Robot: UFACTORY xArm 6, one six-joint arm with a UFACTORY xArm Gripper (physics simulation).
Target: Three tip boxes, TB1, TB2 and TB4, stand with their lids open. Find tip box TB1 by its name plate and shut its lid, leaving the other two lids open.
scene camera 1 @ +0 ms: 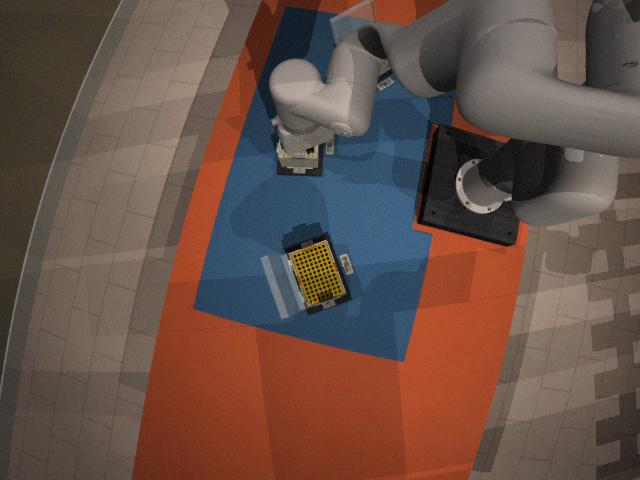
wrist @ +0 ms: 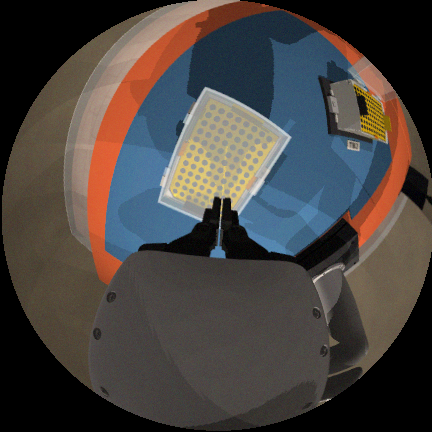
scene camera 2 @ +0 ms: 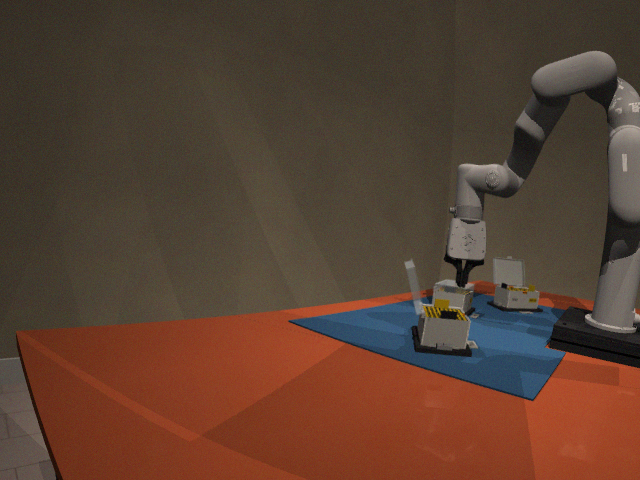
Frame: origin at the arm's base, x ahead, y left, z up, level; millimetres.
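Seen in the pictures: gripper, fingertip midpoint: [scene camera 1: 308, 147] [wrist: 220, 209] [scene camera 2: 460, 286]; arm's base at its link origin: [scene camera 1: 480, 186] [wrist: 326, 274] [scene camera 2: 609, 325].
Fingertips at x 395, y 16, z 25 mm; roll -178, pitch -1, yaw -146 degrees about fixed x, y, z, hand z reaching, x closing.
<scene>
Pixels of each thing's top centre, then the offset from my fingertips to it. Level surfaces: height alone.
- Tip box TB1 at its top centre: [wrist: 229, 174] [scene camera 1: 304, 131] [scene camera 2: 460, 284] dx +17, dy -34, dz +1 mm
- Tip box TB2 at its top centre: [scene camera 2: 520, 287] dx -93, dy -279, dz -10 mm
- nearest box at its top centre: [scene camera 2: 451, 309] [scene camera 1: 322, 271] dx -90, dy +250, dz -10 mm
- blue mat at its surface level: dz -76 mm
- orange table at its surface level: dz -80 mm
Tip box TB1 [scene camera 1: 298, 161] [scene camera 2: 460, 303] [wrist: 200, 170] stands under the arm; its plate [scene camera 1: 329, 146] is too small to read. Its clear lid [scene camera 2: 440, 285] [wrist: 247, 111] lies over the yellow tip rack; I cannot tell whether it is fully down. My gripper [scene camera 2: 461, 284] [wrist: 220, 209] is shut and empty, its fingertips at or just above the lid near one edge; the arm hides them in scene camera 1. Tip box TB2 [scene camera 2: 515, 298] [wrist: 345, 107] has its lid [scene camera 1: 356, 21] [scene camera 2: 509, 272] [wrist: 375, 80] open. The nearest box [scene camera 1: 317, 273] [scene camera 2: 445, 331], TB4, has its lid [scene camera 1: 281, 286] [scene camera 2: 412, 284] upright.
The boxes stand on a blue mat [scene camera 1: 372, 325] [scene camera 2: 509, 379] [wrist: 135, 200] on an orange table [scene camera 1: 320, 413] [scene camera 2: 310, 413]. The black robot base [scene camera 1: 439, 206] [scene camera 2: 573, 341] stands beside the mat. Small name plates lie beside the boxes. TB4's raised lid stands on its side away from the robot base.
</scene>
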